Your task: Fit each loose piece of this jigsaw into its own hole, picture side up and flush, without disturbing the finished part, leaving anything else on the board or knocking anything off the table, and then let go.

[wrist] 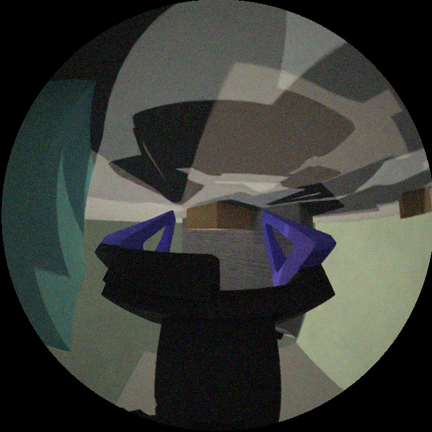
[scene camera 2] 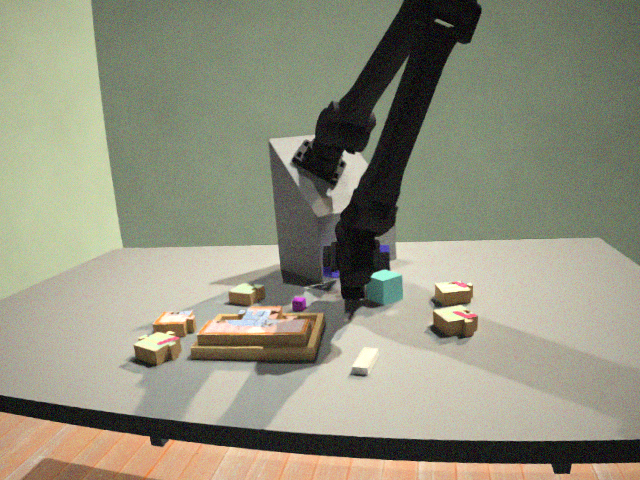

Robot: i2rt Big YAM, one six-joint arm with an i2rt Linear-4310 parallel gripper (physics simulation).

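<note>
The jigsaw board (scene camera 2: 227,353) lies left of centre in the scene view, with the finished picture part (scene camera 2: 248,326) standing above its wooden rim. Three loose pieces (scene camera 2: 246,294) (scene camera 2: 174,323) (scene camera 2: 157,348) lie left of and behind it. Two more loose pieces (scene camera 2: 452,292) (scene camera 2: 454,321) lie at the right. My gripper (scene camera 2: 356,262) (wrist: 217,214) is open and empty, low over the table beside the teal cube. In the wrist view a wooden piece (wrist: 217,215) shows beyond and between the fingertips, not held; the arm hides it in the scene view. Another wooden piece (wrist: 414,203) shows at the wrist view's right edge.
A teal cube (scene camera 2: 385,287) (wrist: 40,200) stands close beside the gripper. A small purple cube (scene camera 2: 298,303) lies behind the board. A cream block (scene camera 2: 365,360) lies right of the board. The grey robot pedestal (scene camera 2: 297,227) stands behind. The table's front edge (scene camera 2: 330,441) is dark.
</note>
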